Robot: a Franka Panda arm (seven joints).
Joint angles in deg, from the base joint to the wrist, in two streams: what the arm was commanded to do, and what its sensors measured. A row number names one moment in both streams.
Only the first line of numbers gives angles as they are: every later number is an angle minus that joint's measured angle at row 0.
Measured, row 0:
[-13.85, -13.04, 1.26, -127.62, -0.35, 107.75, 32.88]
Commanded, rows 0 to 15:
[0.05, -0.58, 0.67, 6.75, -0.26, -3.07, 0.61]
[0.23, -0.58, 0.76, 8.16, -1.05, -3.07, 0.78]
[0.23, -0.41, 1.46, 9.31, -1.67, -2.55, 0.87]
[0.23, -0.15, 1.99, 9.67, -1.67, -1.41, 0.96]
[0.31, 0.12, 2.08, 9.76, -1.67, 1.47, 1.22]
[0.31, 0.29, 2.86, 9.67, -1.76, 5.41, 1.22]
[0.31, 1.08, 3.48, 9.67, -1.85, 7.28, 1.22]
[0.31, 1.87, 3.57, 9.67, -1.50, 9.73, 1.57]
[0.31, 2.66, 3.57, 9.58, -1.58, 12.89, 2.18]
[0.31, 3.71, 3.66, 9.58, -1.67, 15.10, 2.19]
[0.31, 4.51, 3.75, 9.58, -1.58, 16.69, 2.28]
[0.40, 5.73, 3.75, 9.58, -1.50, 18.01, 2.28]
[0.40, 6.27, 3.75, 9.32, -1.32, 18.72, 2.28]
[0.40, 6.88, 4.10, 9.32, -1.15, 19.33, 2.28]
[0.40, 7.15, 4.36, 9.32, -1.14, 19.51, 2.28]
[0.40, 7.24, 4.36, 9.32, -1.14, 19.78, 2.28]
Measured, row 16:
[0.59, 6.54, 3.31, 8.95, -0.53, 18.47, 0.81]
